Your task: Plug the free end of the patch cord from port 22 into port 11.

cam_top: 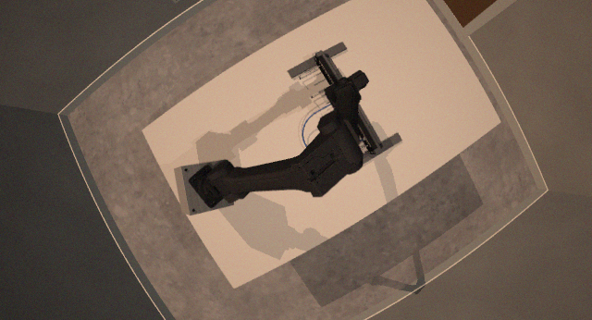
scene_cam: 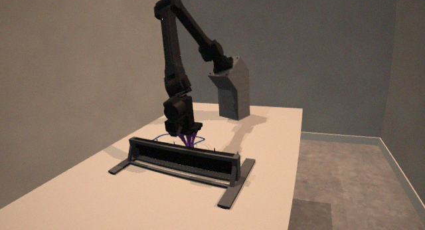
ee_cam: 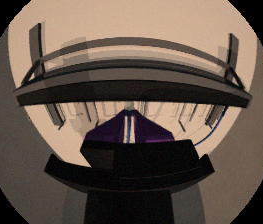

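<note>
Right now the plug is 20 mm ahead of my hand and 10 mm to the right of it.
</note>
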